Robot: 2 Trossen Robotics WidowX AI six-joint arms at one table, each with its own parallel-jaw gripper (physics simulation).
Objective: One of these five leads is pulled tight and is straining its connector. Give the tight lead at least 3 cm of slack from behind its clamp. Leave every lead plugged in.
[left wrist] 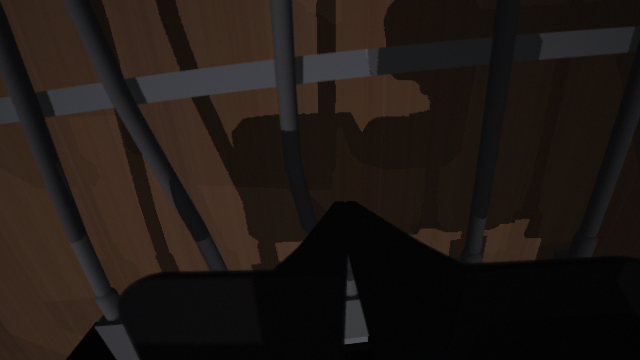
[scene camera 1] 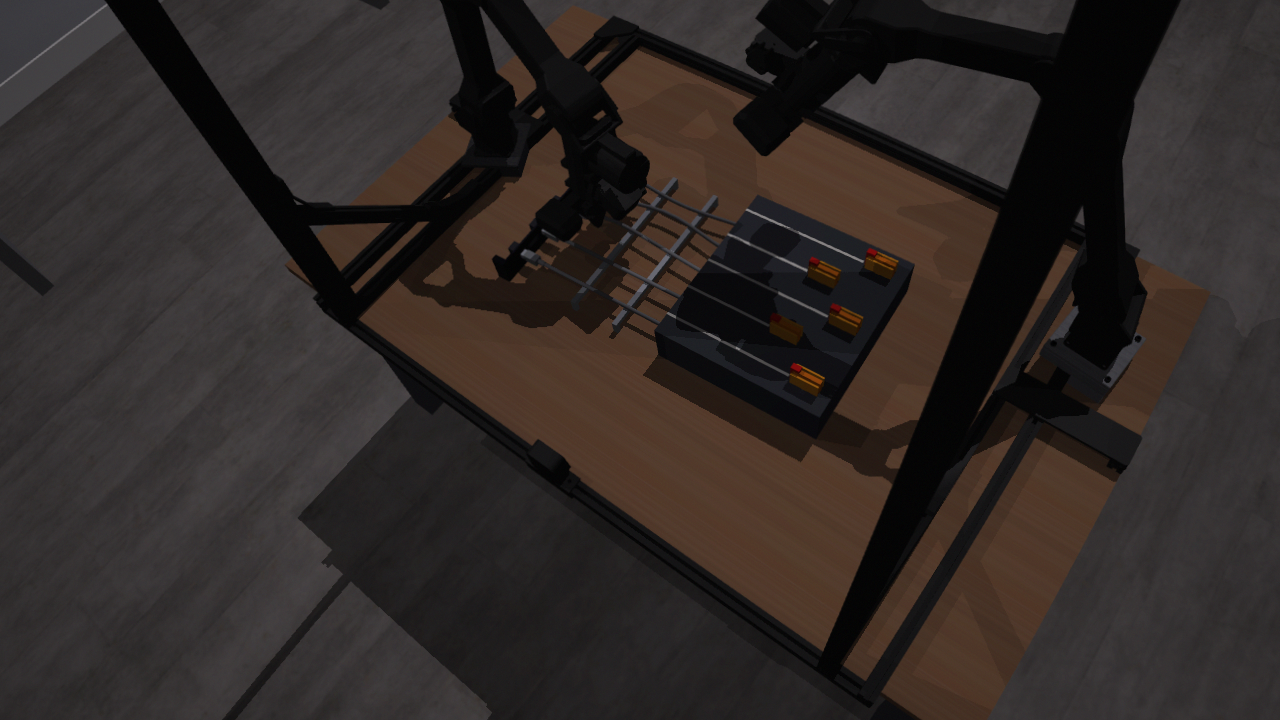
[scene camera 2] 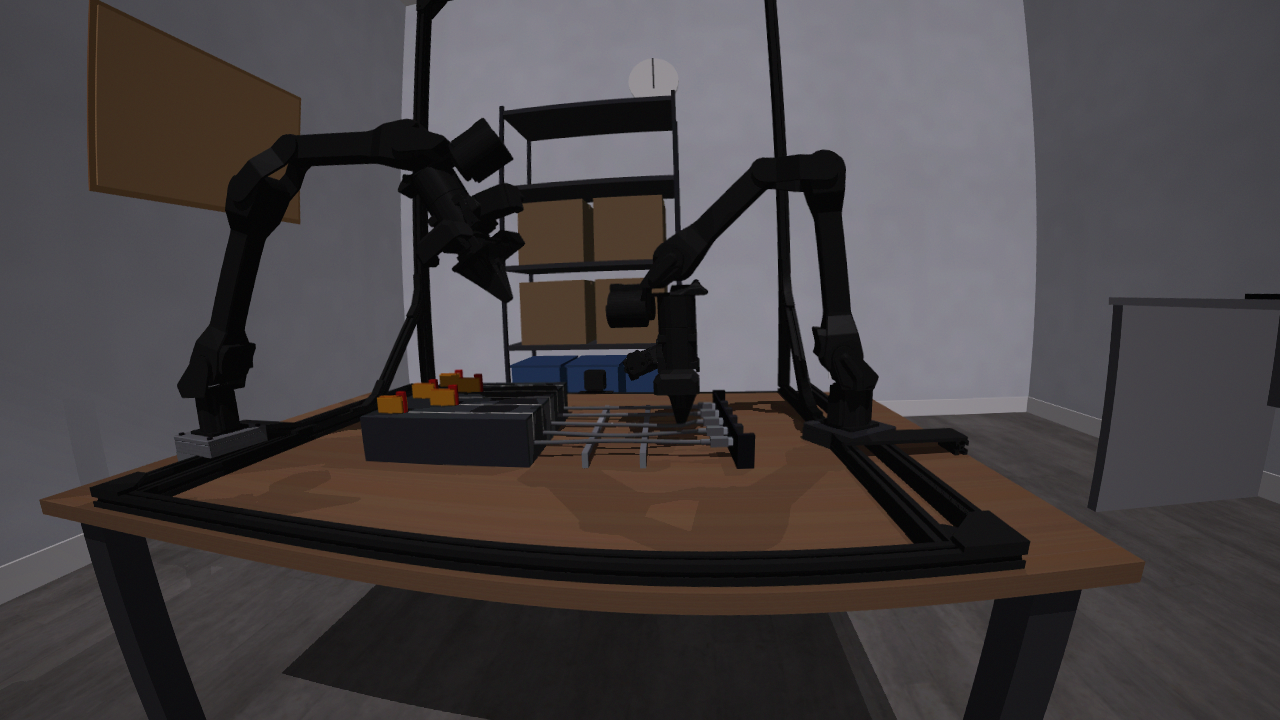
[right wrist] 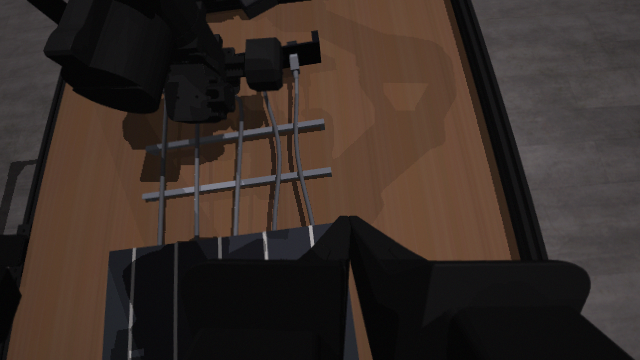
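Five grey leads [scene camera 1: 666, 285] [scene camera 2: 623, 442] [right wrist: 237, 171] run from a black anchor bar [scene camera 1: 515, 263] [scene camera 2: 743, 446] [right wrist: 305, 53] across two grey clamp bars [scene camera 1: 672, 256] [right wrist: 308, 125] [left wrist: 211, 81] onto a dark block [scene camera 1: 745, 372] [scene camera 2: 447, 436], ending in orange connectors [scene camera 1: 807, 379] [scene camera 2: 393, 405]. In the right wrist view the two rightmost leads bend and the others look straight. My left gripper [scene camera 2: 682, 416] [left wrist: 344, 211] is shut and empty, pointing straight down among the leads between the anchor bar and the nearer clamp bar, its tip beside one lead [left wrist: 290, 107]. My right gripper [scene camera 1: 760, 137] [scene camera 2: 492, 283] [right wrist: 347, 224] is shut and empty, high above the block.
A black frame rail [scene camera 1: 637, 529] [scene camera 2: 637, 557] runs round the wooden table [scene camera 1: 637, 443], with tall black posts [scene camera 1: 923, 465] at the corners. Behind the table stands a shelf rack [scene camera 2: 503, 215] with cardboard boxes and blue bins [scene camera 2: 540, 372].
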